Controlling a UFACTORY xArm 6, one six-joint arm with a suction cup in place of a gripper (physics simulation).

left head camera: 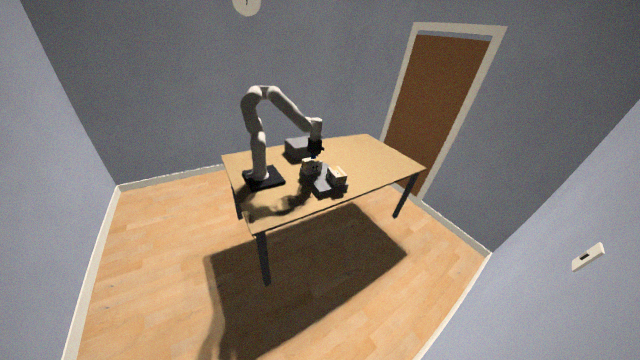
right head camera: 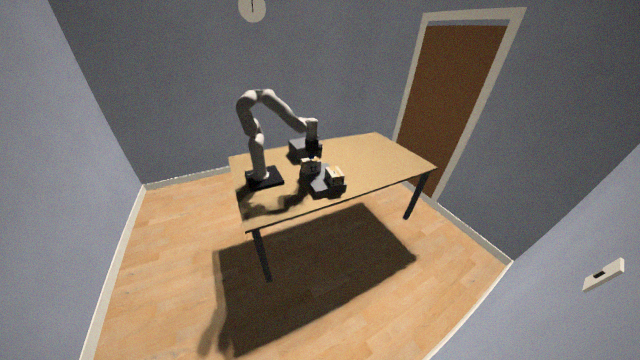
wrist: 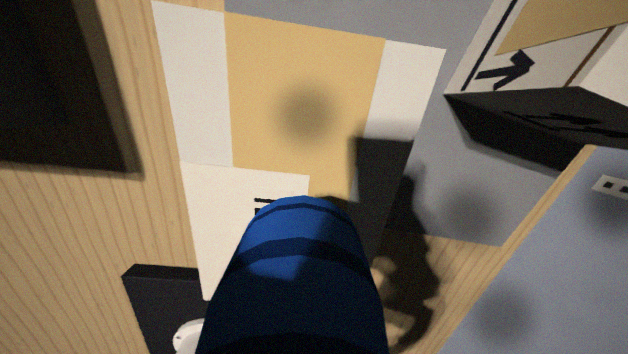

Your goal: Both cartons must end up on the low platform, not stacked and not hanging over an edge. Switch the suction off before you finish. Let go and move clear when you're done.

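Where they show: end effector, tool point: (left head camera: 313, 157) (right head camera: 311, 158) (wrist: 302, 243); arm's base, origin of the base link: (left head camera: 260, 176) (right head camera: 260, 176).
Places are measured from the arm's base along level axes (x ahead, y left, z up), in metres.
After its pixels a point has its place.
Note:
The low grey platform (left head camera: 322, 187) {x 0.300, y -0.350, z 0.025 m} (right head camera: 319, 185) {x 0.314, y -0.333, z 0.026 m} (wrist: 445, 185) {x 0.330, y -0.286, z 0.025 m} is on the table. One tan-and-white carton (left head camera: 337, 175) {x 0.404, y -0.369, z 0.104 m} (right head camera: 334, 175) {x 0.405, y -0.371, z 0.104 m} (wrist: 560, 30) {x 0.435, y -0.260, z 0.082 m} stands upright on its right part. The other carton (left head camera: 310, 167) {x 0.311, y -0.182, z 0.088 m} (right head camera: 310, 166) {x 0.326, y -0.183, z 0.094 m} (wrist: 300, 80) {x 0.405, y -0.143, z 0.116 m} is upright at the platform's back left, apart from the first. Whether its base hangs over the platform's edge is hidden. My suction cup (left head camera: 313, 157) (right head camera: 313, 158) (wrist: 305, 200) is blue and points down just above this second carton, with a small gap, holding nothing. It covers part of the carton in the wrist view.
A grey box (left head camera: 296, 146) {x 0.389, y 0.138, z 0.097 m} (right head camera: 296, 147) {x 0.370, y 0.137, z 0.097 m} stands at the back of the table (left head camera: 370, 155) {x 1.125, y -0.125, z -0.023 m} (right head camera: 380, 155) {x 1.147, y -0.153, z -0.023 m}. The arm's black base (left head camera: 275, 181) {x 0.068, y -0.111, z 0.000 m} (right head camera: 274, 180) {x 0.073, y -0.100, z 0.000 m} (wrist: 165, 300) {x 0.105, y 0.057, z 0.000 m} is at the left. The table's front edge runs close to the platform.

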